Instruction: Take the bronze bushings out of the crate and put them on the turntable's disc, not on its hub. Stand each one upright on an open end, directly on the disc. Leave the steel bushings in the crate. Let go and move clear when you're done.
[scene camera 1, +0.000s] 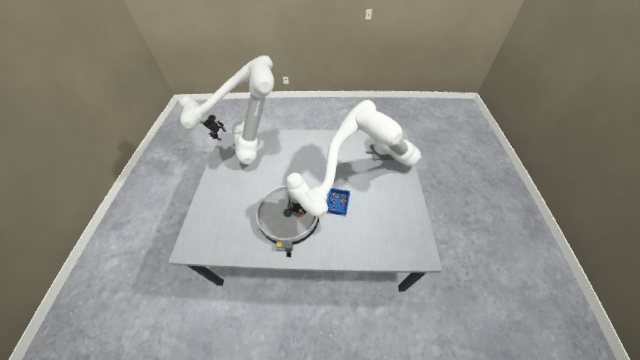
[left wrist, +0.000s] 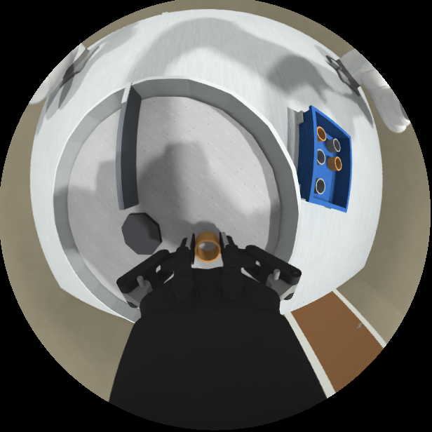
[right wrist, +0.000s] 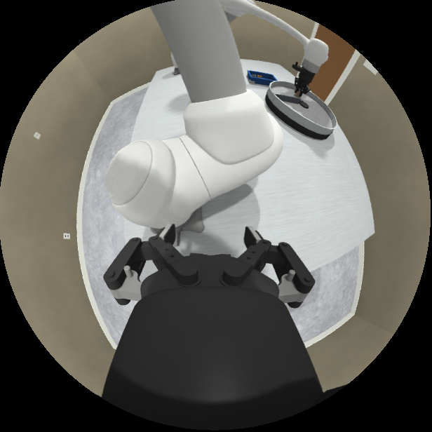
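My left gripper (scene camera 1: 298, 209) (left wrist: 206, 239) is shut on a bronze bushing (scene camera 1: 301, 214) (left wrist: 207, 236), over the turntable's disc (scene camera 1: 277, 225) (left wrist: 210, 130), to the right of the dark hub (scene camera 1: 287, 213) (left wrist: 141, 233). The held bushing has an open end toward the wrist camera; whether it touches the disc I cannot tell. The blue crate (left wrist: 330, 201) (right wrist: 270, 81) holds two bronze bushings, one at the upper left (left wrist: 321, 129) and one at the right (left wrist: 334, 163), and three steel ones (left wrist: 332, 145) (left wrist: 320, 162) (left wrist: 320, 192). My right gripper (scene camera 1: 222, 133) (right wrist: 209, 232) is open and empty, far from the turntable.
A raised rim (left wrist: 290, 190) surrounds the disc. A dark upright divider (left wrist: 130, 155) runs inward from the rim toward the hub. A small grey box with a yellow part (scene camera 1: 279, 245) sits at the turntable's front edge. The crate stands right of the turntable on the table (scene camera 1: 380, 235).
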